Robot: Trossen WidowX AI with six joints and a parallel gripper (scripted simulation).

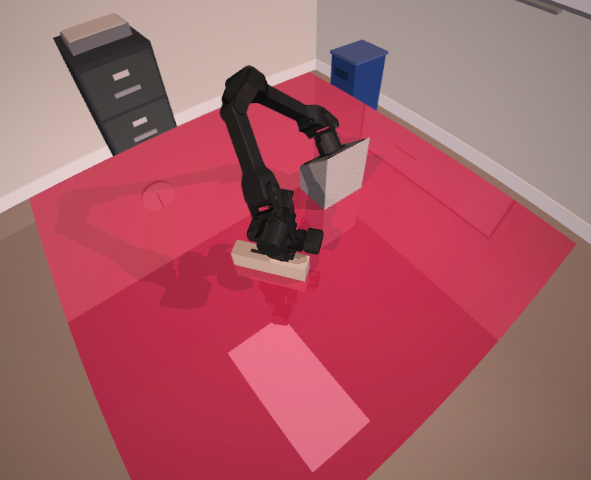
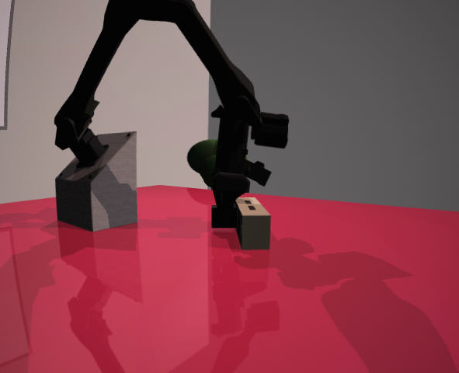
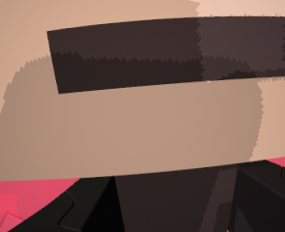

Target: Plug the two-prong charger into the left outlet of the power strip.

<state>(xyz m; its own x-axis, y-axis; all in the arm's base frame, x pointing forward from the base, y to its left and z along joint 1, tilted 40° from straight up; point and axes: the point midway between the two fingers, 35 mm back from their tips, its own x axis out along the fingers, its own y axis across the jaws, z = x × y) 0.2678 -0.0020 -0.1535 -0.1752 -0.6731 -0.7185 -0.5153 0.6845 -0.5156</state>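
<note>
The charger is 1 cm ahead of my gripper tip, 1 cm to the left of it and 1 cm above it.
</note>
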